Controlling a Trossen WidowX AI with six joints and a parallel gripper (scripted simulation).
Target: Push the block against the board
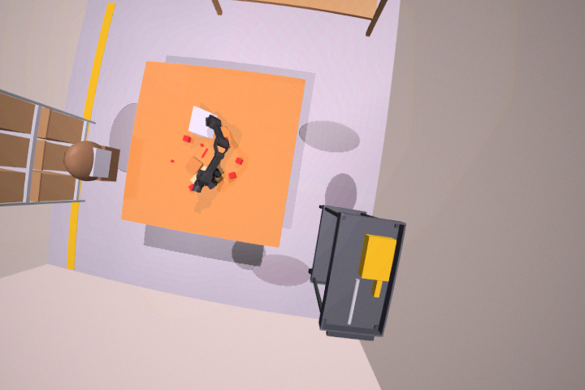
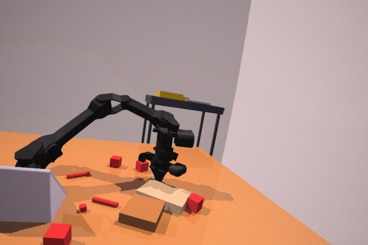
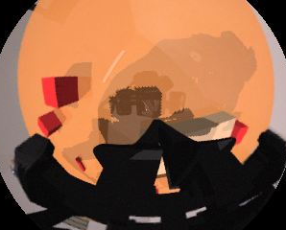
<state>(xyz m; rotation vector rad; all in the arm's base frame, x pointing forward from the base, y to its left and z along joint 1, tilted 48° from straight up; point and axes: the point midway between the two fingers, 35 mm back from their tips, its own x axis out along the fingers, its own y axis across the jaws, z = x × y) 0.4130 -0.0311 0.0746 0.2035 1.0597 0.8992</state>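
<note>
Now: the brown square block 15 cm to the right of my gripper tip and 10 cm behind it. The rest, counted from my gripper tip: pale board: 8 cm to the right, 1 cm behind.
</note>
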